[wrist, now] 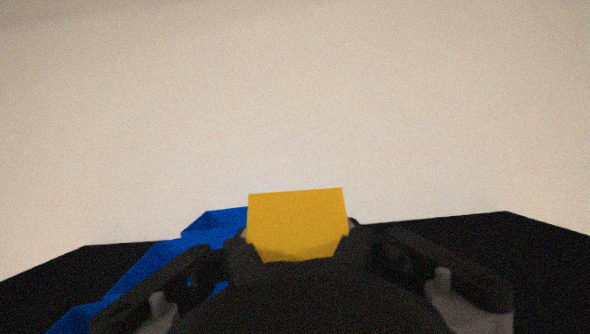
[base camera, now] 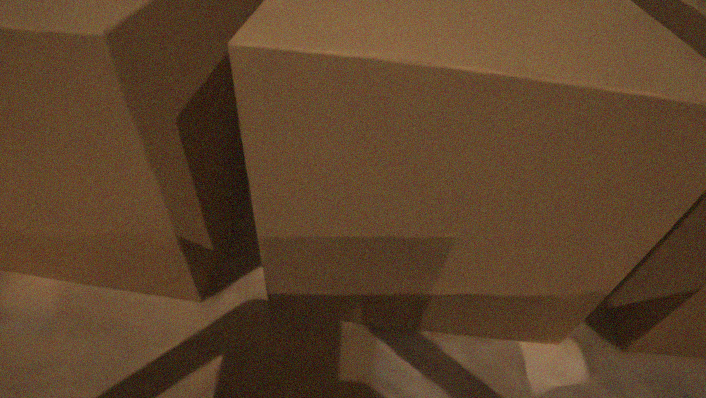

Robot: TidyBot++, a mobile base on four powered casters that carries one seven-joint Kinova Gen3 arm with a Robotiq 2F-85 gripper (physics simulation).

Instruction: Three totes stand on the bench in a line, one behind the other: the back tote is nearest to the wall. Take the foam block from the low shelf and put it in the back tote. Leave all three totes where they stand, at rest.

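Places are measured from the arm's base along level axes (x ahead, y right, z down), in metres.
Pixels of known places: gripper, fingertip midpoint: [wrist: 298, 228].
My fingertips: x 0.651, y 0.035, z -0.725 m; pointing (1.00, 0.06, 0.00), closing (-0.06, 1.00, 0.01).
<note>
Behind a point stands the place of what it marks.
My gripper [wrist: 298, 228] {y 0.035, x 0.650, z -0.725 m} is shut on the yellow foam block [wrist: 297, 220] {y 0.033, x 0.612, z -0.744 m}, which sits between the fingertips at the lower middle of the wrist view. Blue totes [wrist: 132, 272] {y -0.244, x 0.839, z -0.611 m} show to the left of the block, running from the lower left up toward the wall. The far end of the blue row [wrist: 225, 220] {y -0.188, x 1.205, z -0.578 m} is partly hidden behind the block and the left finger. The fingers cover parts of the totes, and their separate rims are hard to tell apart. The totes stand on the black bench top [wrist: 480, 230] {y 0.555, x 1.020, z -0.517 m}. The low shelf is not recognisable in either view.
The pale wall [wrist: 300, 100] {y 0.107, x 1.211, z -0.956 m} rises behind the bench and fills the upper wrist view. In the base camera view, a large brown box [base camera: 425, 175] {y 0.064, x 0.289, z 0.199 m} stands in front, with another brown box [base camera: 65, 150] {y -0.178, x 0.312, z 0.213 m} at the left and part of one [base camera: 670, 320] {y 0.314, x 0.264, z 0.331 m} at the right edge.
</note>
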